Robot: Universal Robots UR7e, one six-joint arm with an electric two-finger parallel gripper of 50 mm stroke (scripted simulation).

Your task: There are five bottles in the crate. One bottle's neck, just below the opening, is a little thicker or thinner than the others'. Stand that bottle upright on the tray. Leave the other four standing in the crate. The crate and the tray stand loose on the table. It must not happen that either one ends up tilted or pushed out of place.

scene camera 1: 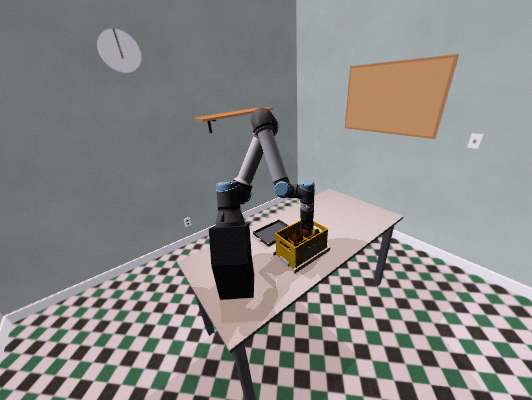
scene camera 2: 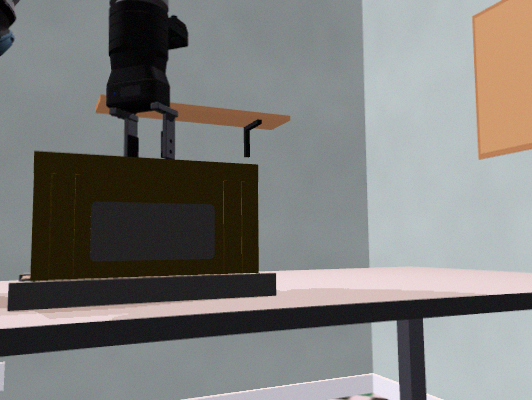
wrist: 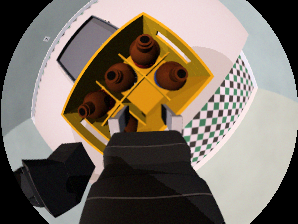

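Yellow crate, dark tray and my gripper seen. Gripper in the wrist view too.
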